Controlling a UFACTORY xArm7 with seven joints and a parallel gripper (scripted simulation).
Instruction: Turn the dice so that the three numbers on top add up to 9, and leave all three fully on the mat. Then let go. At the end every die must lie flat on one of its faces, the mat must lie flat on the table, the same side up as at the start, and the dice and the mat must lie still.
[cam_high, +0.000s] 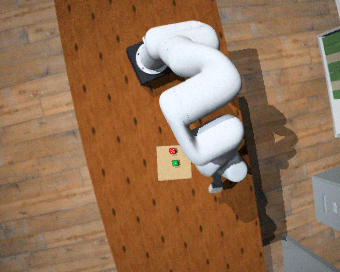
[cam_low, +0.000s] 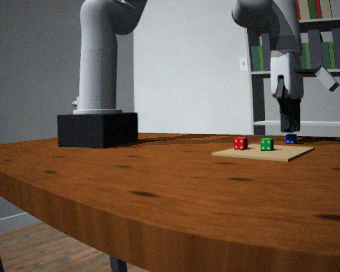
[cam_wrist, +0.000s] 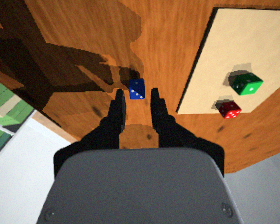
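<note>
Right now the blue die is 4 cm below my hand. The rest, counted from my hand: red die 13 cm to the right, 8 cm behind, 3 cm below; then tan mat 14 cm to the right, 4 cm below, 3 cm behind; then green die 14 cm to the right, 3 cm below, 3 cm behind.
</note>
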